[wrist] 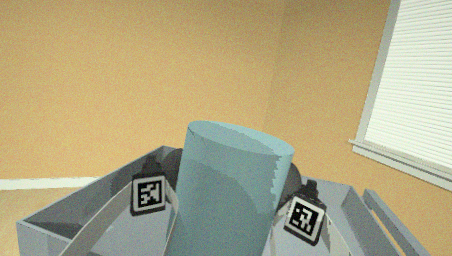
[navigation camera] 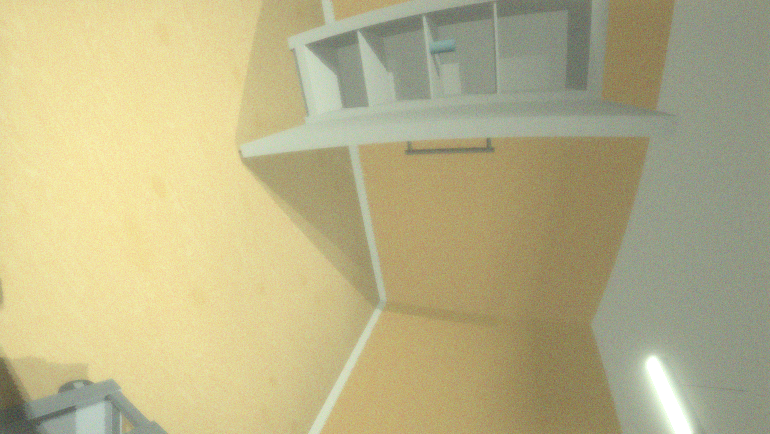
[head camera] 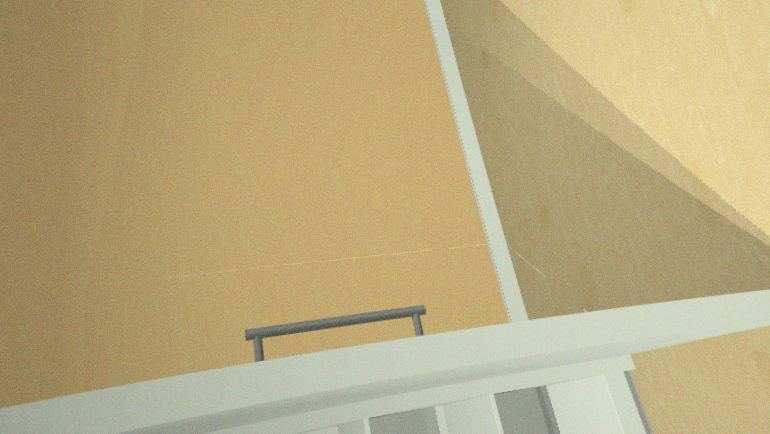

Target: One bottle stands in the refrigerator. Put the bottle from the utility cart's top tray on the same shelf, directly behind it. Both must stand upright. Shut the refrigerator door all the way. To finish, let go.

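Places are measured from the robot's base along level axes (x ahead, y left, z up), in centimetres.
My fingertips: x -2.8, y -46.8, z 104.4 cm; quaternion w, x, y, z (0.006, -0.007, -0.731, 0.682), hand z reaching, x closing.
Note:
Behind a point stands the place of what it marks.
The held pale-blue bottle (wrist: 227, 210) @(y -40.7, x -2.8, z 104.9 cm) is between the two fingers of my gripper (wrist: 229, 172) @(y -46.8, x -2.8, z 104.4 cm), which is shut on it. It leans a little in the picture. The grey top tray (wrist: 35, 237) @(y -56.2, x 24.0, z 85.0 cm) of the utility cart lies below and around; the bottle's base is out of view. In the navigation view the white refrigerator (navigation camera: 597, 48) @(y 84.5, x 142.7, z 180.0 cm) is open, and another blue bottle (navigation camera: 443, 46) @(y 94.6, x 143.9, z 101.4 cm) stands upright on a shelf, in the second compartment from the top. The refrigerator door (navigation camera: 452, 127) @(y 31.6, x 94.4, z 112.4 cm) (head camera: 334, 353) @(y 28.6, x 95.8, z 112.5 cm) stands wide open, with its dark handle (navigation camera: 450, 150) @(y 24.9, x 101.6, z 110.6 cm) (head camera: 334, 322) @(y 24.8, x 101.6, z 110.9 cm) on the outer side.
The utility cart (navigation camera: 70, 400) @(y -54.5, x 15.1, z 19.6 cm) shows partly at the lower left of the navigation view. The head view shows tan wall (head camera: 242, 161) @(y -13.1, x 250.8, z 116.0 cm), pale floor (head camera: 674, 80) @(y -24.5, x 133.5, z 0.0 cm) and part of the open refrigerator. A window with blinds (wrist: 415, 85) @(y -153.8, x -99.1, z 122.7 cm) is at the right in the wrist view.

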